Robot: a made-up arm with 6 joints.
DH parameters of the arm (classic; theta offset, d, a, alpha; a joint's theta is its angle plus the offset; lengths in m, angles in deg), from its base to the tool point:
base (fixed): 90 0.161 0 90
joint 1: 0 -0.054 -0.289 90
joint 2: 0 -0.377 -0.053 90
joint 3: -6.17 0 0.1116 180
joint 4: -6.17 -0.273 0.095 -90
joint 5: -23.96 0 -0.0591 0
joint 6: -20.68 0 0.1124 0
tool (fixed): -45.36 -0.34 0 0
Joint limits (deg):
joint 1: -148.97..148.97
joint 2: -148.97..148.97
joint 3: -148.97..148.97
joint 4: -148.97..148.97
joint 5: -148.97..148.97
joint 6: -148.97..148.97
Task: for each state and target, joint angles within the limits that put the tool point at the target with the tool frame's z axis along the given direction. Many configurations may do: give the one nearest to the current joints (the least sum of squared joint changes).
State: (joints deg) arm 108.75 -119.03 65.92 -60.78 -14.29 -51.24
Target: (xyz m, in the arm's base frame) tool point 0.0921 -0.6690 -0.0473 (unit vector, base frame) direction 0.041 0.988 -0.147
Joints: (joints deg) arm 77.85 -147.48 82.17 -102.20 31.42 -79.14
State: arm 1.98 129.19 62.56 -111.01 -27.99 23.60
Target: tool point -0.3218 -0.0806 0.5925 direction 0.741 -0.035 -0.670
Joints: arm 6.96 98.89 55.40 -75.98 -25.62 6.01
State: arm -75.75 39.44 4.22 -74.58 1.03 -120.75
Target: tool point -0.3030 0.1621 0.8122 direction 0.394 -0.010 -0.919
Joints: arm -51.16 29.04 32.50 -93.25 33.62 -103.83
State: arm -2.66 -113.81 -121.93 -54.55 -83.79 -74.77
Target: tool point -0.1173 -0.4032 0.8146 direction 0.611 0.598 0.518
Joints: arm -39.53 -102.15 -111.28 -72.58 -96.46 -92.87
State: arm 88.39 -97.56 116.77 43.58 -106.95 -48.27
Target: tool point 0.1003 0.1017 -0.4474 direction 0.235 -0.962 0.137
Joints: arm 95.67 -134.56 73.88 93.14 -101.55 -43.94
